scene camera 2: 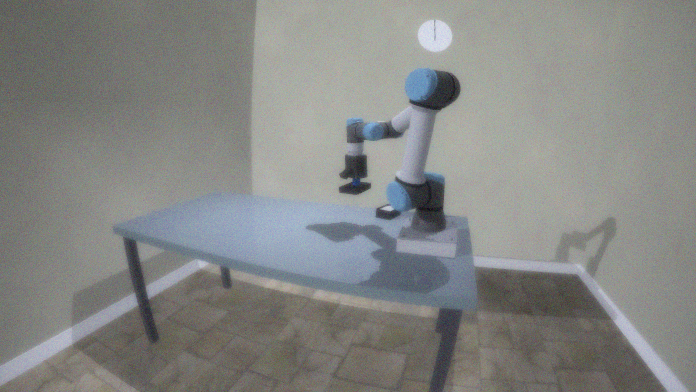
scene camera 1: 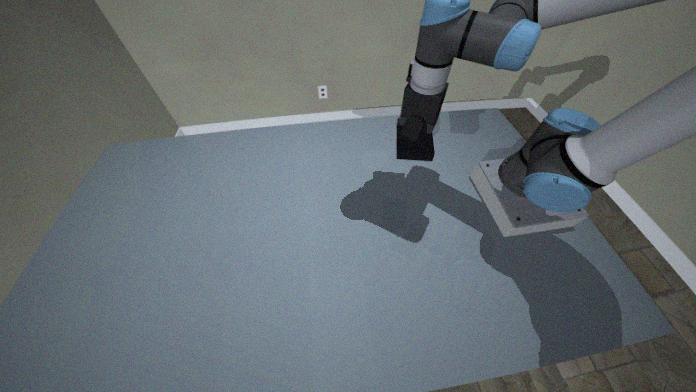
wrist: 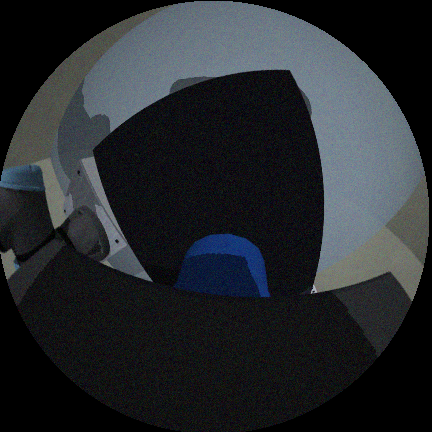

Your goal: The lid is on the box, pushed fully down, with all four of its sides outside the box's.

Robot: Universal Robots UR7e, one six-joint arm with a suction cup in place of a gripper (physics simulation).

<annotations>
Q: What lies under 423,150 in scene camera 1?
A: A black lid.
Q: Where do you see a black lid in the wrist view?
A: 237,153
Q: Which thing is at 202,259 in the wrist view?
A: My suction cup.
</annotations>
